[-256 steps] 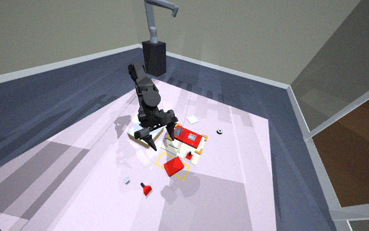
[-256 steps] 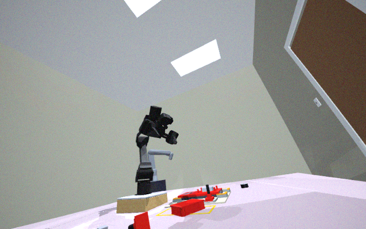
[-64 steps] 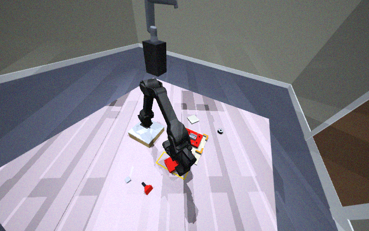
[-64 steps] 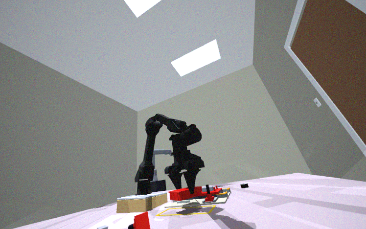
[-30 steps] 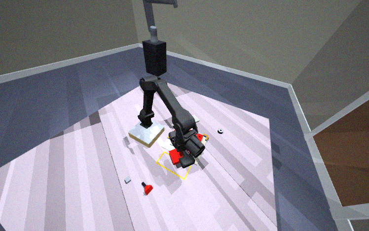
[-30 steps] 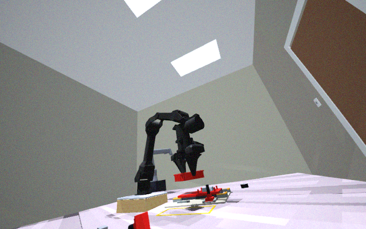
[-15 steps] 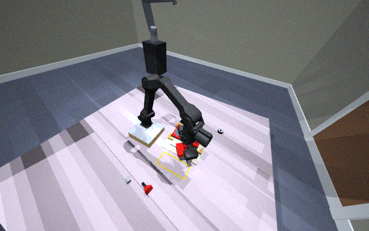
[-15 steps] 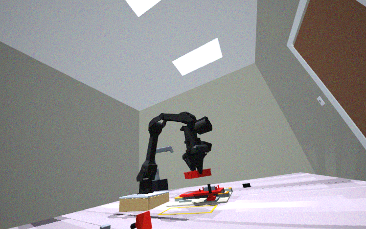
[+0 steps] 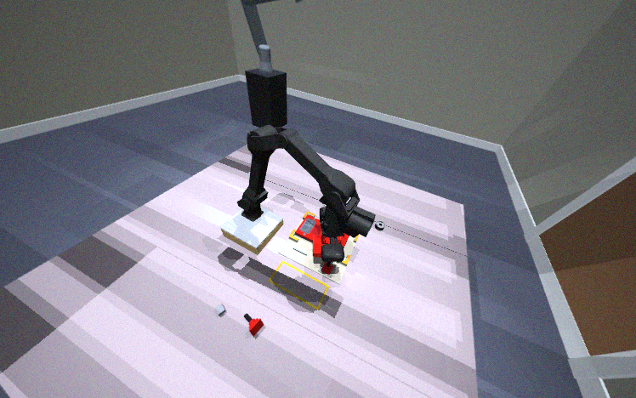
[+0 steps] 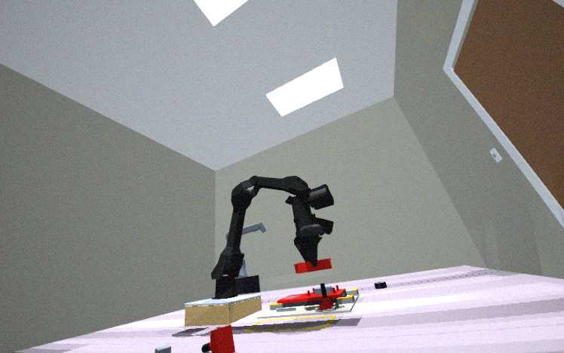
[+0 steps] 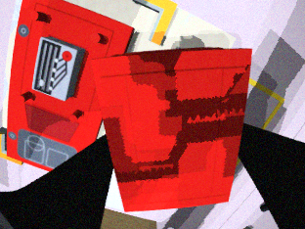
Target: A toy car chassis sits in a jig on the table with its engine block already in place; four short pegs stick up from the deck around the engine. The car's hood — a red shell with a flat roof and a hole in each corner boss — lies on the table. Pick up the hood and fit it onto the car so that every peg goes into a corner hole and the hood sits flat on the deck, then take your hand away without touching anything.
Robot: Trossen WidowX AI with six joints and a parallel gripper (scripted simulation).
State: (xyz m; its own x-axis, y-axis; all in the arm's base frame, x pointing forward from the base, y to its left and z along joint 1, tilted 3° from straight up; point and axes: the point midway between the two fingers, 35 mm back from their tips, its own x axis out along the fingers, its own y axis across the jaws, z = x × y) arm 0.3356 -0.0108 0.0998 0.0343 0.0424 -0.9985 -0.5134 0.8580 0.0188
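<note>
My gripper tip is now 90 mm above the cream jig, 70 mm to the right of it and 40 mm past it. Also, from my gripper tip: small grey cube 300 mm to the right, 190 mm behind, 100 mm below; red hood 10 mm above; white card 280 mm to the left, 100 mm below, 100 mm behind.
</note>
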